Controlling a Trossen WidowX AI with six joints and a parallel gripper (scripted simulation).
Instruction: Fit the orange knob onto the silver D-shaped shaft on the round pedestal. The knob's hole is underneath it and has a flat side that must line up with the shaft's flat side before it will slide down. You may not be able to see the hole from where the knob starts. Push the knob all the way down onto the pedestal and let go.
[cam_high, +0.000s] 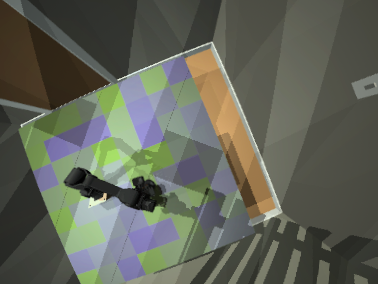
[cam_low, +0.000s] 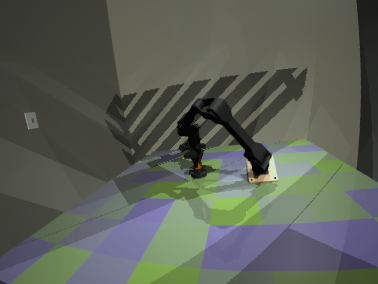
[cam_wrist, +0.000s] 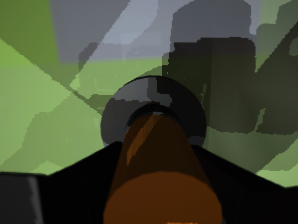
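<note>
The orange knob lies 3 cm above my gripper tip. From my gripper tip the other things lie so: round dark pedestal 2 cm below.
</note>
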